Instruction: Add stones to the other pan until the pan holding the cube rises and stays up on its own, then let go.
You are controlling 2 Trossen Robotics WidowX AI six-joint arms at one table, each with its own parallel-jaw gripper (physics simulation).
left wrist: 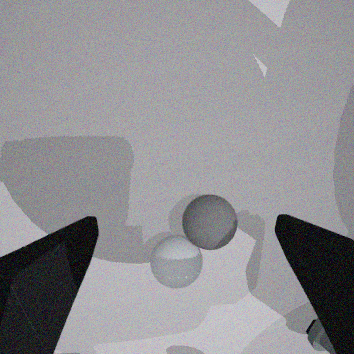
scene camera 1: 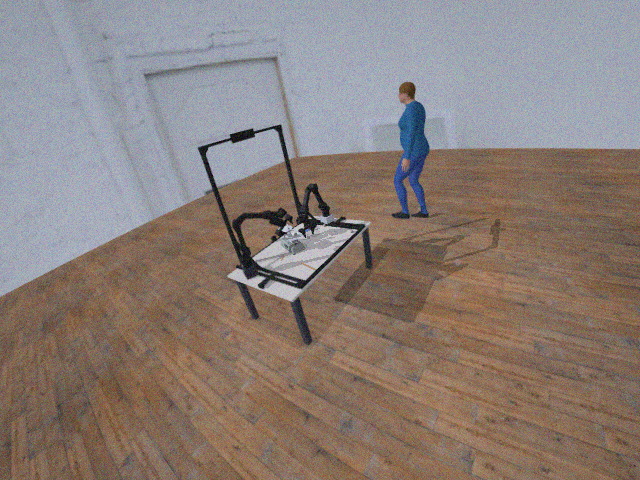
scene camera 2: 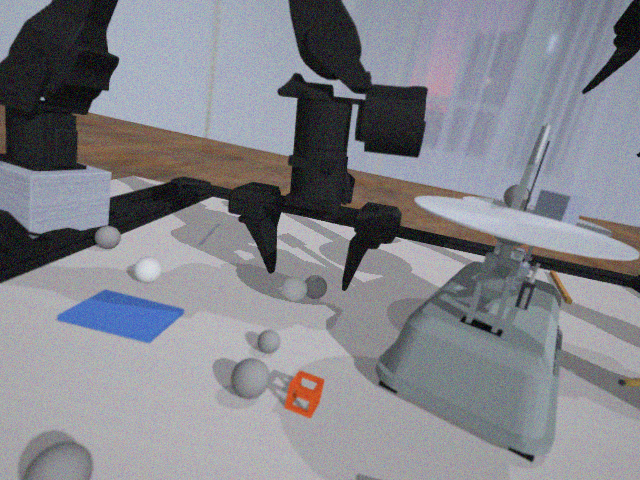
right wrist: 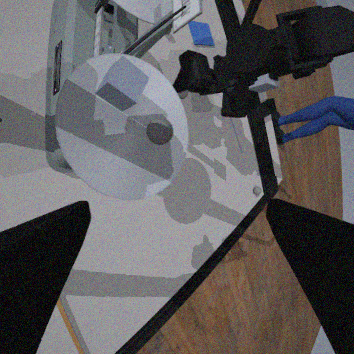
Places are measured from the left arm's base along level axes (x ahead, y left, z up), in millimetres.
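Pixels of known places: left gripper, fingertip midpoint: point(left wrist: 188, 224) point(scene camera 1: 309, 236) point(scene camera 2: 307, 280) point(right wrist: 186, 91); right gripper, fingertip midpoint: point(scene camera 1: 289, 228) point(scene camera 2: 610, 123) point(right wrist: 179, 208); left arm's base at its link origin: point(scene camera 1: 326, 215) point(scene camera 2: 41, 163); right arm's base at its link origin: point(scene camera 1: 248, 266).
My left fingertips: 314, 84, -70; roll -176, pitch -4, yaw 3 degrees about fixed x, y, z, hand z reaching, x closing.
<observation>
Ahead of a thing's pixels: the offset from my left fingertips to its top centre, as dx, dy, dz.
The balance {+201, -4, +215} point(scene camera 2: 480, 372) stands at the right in scene camera 2, its near pan {+186, -98, +138} point(scene camera 2: 516, 227) in front of the far one. In the right wrist view a pan {+215, +89, +126} point(right wrist: 115, 175) carries a grey-blue cube {+232, +53, +156} point(right wrist: 127, 77) point(scene camera 2: 553, 204) and a dark stone point(right wrist: 160, 133) point(scene camera 2: 515, 195). I cannot tell which pan is lower. My left gripper point(scene camera 2: 308, 280) point(left wrist: 188, 224) is open and empty, pointing down over a pale stone {-4, -24, +10} point(scene camera 2: 293, 288) point(left wrist: 176, 262) and a dark stone {+11, +0, +10} point(scene camera 2: 316, 286) point(left wrist: 210, 221), which lie close together on the table. My right gripper point(right wrist: 179, 208) point(scene camera 2: 612, 124) is open and empty, high beside the balance.
More stones lie on the table, among them a large one {+41, -201, +10} point(scene camera 2: 250, 378), a small one {+24, -140, +2} point(scene camera 2: 268, 341) and a white one {-143, -99, +10} point(scene camera 2: 147, 269). An orange open frame block {+80, -188, +2} point(scene camera 2: 290, 395) and a blue tile {-103, -170, -13} point(scene camera 2: 120, 315) point(right wrist: 201, 34) lie there too. A person point(scene camera 1: 413, 131) stands behind the table.
</observation>
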